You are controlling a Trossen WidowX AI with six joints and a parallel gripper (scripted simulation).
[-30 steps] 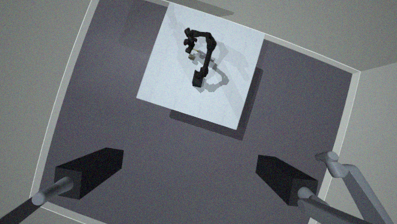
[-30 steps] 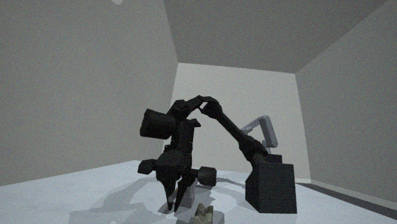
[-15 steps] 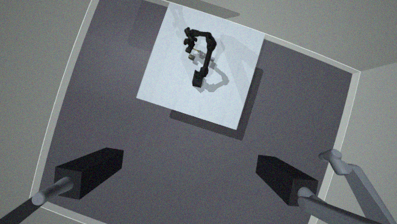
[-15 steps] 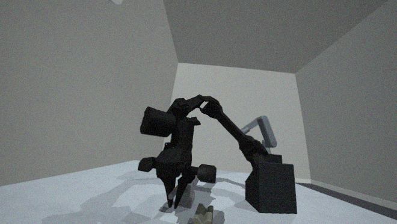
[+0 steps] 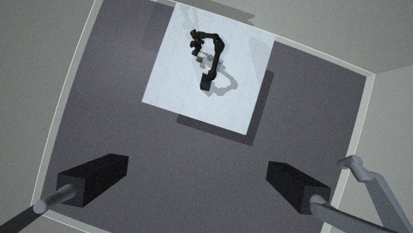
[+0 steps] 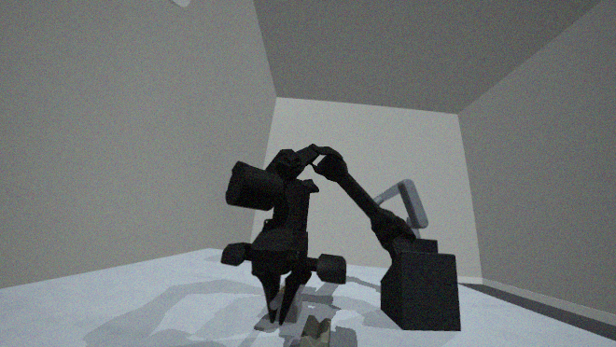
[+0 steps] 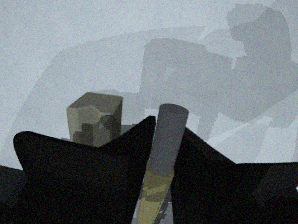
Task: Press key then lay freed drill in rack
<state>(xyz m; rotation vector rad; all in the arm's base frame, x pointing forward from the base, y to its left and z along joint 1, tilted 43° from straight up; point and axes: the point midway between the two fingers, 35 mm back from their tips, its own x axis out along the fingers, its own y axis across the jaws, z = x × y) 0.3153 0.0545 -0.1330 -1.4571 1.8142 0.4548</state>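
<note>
Now: gripper tip 4 cm to the left of the drill, 4 cm below it and 1 cm past it. Round my gripper tip: dark key: 23 cm to the right, 6 cm behind; olive rack: 7 cm behind, 3 cm below, 2 cm to the right; long grey block: 20 cm to the right, 5 cm behind, 1 cm below.
</note>
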